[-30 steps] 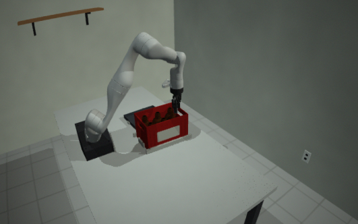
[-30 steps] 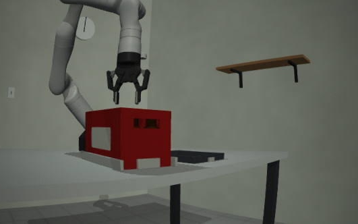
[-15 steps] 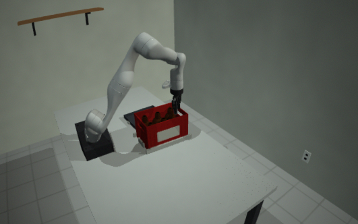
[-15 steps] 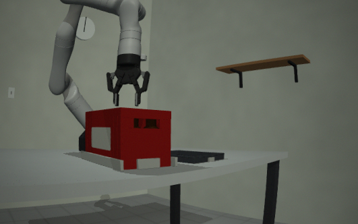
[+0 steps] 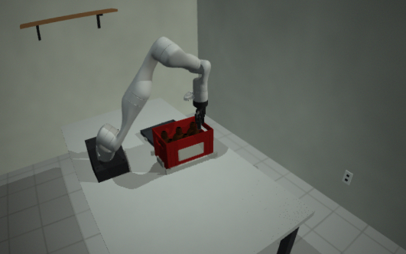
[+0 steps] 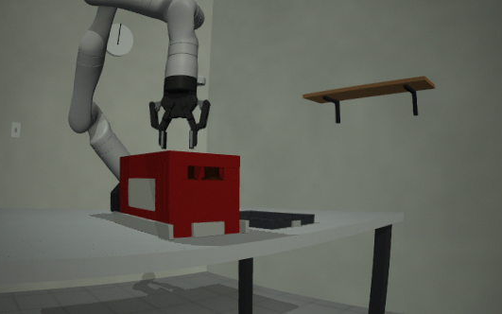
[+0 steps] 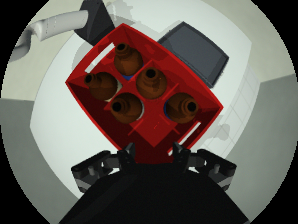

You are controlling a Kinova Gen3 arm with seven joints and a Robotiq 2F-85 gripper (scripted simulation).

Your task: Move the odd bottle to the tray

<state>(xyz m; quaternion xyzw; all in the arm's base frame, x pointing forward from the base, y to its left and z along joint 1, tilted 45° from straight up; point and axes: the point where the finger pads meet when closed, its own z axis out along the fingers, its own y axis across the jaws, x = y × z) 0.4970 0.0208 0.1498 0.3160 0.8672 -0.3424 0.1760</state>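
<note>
Right now the red crate is 9 cm behind my hand, 4 cm to the left of it and 12 cm below it. Round my hand: dark tray 10 cm behind, 32 cm to the left, 19 cm below.
</note>
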